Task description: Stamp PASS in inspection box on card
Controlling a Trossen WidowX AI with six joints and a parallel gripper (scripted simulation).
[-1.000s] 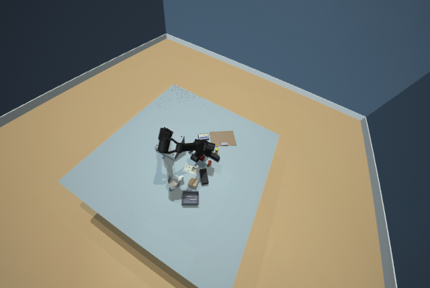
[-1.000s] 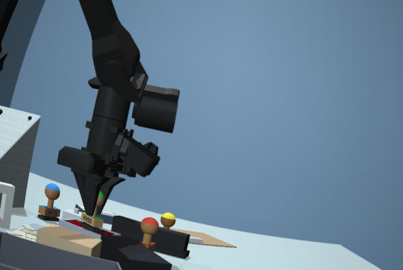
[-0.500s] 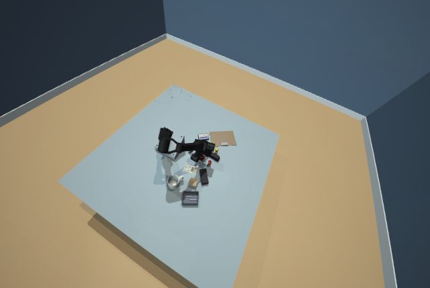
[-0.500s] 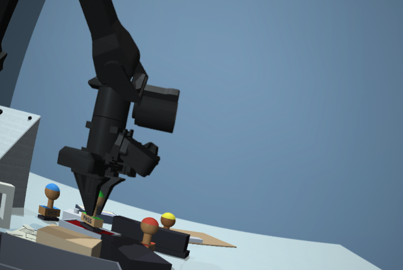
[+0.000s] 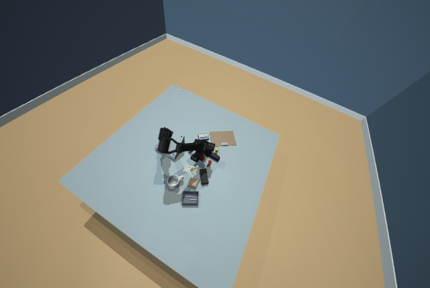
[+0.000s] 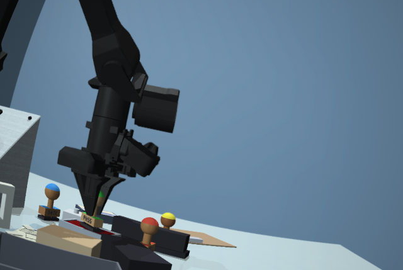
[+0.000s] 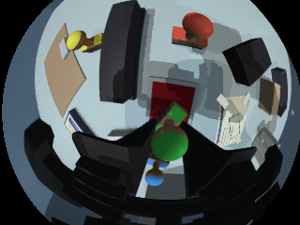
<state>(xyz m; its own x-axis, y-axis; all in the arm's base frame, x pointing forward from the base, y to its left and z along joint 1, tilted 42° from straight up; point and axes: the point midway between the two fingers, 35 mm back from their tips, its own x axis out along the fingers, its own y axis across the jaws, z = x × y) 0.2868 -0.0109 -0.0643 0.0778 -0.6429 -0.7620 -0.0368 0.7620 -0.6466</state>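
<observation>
Right now the red ink pad is 30 mm below my gripper tip. Round my gripper tip: green-topped pass stamp right at my gripper tip; blue date stamp 90 mm behind, 20 mm below; red-knobbed stamp 100 mm ahead, 20 mm below, 10 mm to the right.
</observation>
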